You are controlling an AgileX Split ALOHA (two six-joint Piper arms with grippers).
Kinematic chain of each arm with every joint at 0, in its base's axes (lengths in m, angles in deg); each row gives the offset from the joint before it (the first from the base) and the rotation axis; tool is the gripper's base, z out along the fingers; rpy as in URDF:
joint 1: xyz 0 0 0.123 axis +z
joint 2: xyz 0 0 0 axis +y
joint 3: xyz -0.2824 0 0.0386 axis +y
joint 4: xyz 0.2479 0 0.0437 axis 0.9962 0 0.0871
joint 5: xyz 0 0 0 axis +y
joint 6: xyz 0.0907 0 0.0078 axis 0.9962 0 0.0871
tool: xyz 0 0 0 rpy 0 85 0
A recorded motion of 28 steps. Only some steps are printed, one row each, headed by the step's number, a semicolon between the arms.
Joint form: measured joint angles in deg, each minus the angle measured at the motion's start. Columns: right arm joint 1, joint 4, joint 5, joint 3, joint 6, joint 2; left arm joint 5, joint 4, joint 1, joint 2, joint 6, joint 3.
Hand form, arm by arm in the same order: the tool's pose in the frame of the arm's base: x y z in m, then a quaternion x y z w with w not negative. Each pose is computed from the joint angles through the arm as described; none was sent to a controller.
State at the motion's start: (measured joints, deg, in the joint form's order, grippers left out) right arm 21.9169 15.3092 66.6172 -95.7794 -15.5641 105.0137; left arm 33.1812 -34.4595 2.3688 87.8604 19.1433 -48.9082
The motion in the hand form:
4: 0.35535 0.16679 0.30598 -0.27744 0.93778 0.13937 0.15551; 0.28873 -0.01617 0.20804 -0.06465 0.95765 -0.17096 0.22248
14: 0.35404 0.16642 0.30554 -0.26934 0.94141 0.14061 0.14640; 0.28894 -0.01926 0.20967 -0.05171 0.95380 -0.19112 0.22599
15: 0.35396 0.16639 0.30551 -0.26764 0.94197 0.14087 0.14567; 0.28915 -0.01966 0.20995 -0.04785 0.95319 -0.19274 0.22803
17: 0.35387 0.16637 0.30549 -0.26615 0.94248 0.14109 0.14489; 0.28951 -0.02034 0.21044 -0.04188 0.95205 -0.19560 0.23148
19: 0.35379 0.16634 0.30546 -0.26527 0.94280 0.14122 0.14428; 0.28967 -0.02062 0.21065 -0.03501 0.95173 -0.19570 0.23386
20: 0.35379 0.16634 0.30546 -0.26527 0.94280 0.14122 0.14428; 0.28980 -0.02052 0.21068 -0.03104 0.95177 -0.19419 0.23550
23: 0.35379 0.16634 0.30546 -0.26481 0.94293 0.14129 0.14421; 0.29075 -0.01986 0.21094 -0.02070 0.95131 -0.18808 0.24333
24: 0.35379 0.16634 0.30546 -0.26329 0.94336 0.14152 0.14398; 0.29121 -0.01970 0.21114 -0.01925 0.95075 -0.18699 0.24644
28: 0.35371 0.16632 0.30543 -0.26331 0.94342 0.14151 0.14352; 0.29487 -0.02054 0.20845 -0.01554 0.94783 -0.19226 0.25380
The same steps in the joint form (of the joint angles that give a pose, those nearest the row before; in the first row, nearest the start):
4: 0.00 0.00 0.11 0.00 0.81 0.00; 0.62 -0.45 0.19 0.00 1.26 0.00
14: 0.00 0.00 1.01 0.00 1.96 0.00; 1.67 -4.90 0.37 0.00 6.03 0.00
15: 0.00 0.00 1.07 0.00 2.18 0.00; 1.67 -5.49 0.37 0.00 6.94 0.00
17: 0.00 0.00 1.13 0.00 2.37 0.00; 1.67 -6.49 0.37 0.00 8.41 0.00
19: 0.00 0.00 1.18 0.00 2.49 0.00; 1.67 -6.91 0.37 0.00 9.55 0.00
20: 0.00 0.00 1.18 0.00 2.49 0.00; 1.56 -6.92 0.37 0.00 10.06 0.00
23: 0.00 0.00 1.18 0.00 2.54 0.00; 0.81 -6.96 0.37 0.00 11.57 0.00
24: 0.00 0.00 1.19 0.00 2.73 0.00; 0.50 -7.17 0.37 0.00 12.00 0.00
28: 0.00 0.00 1.24 0.00 2.73 0.00; -0.38 -10.00 0.37 0.90 15.09 -0.05

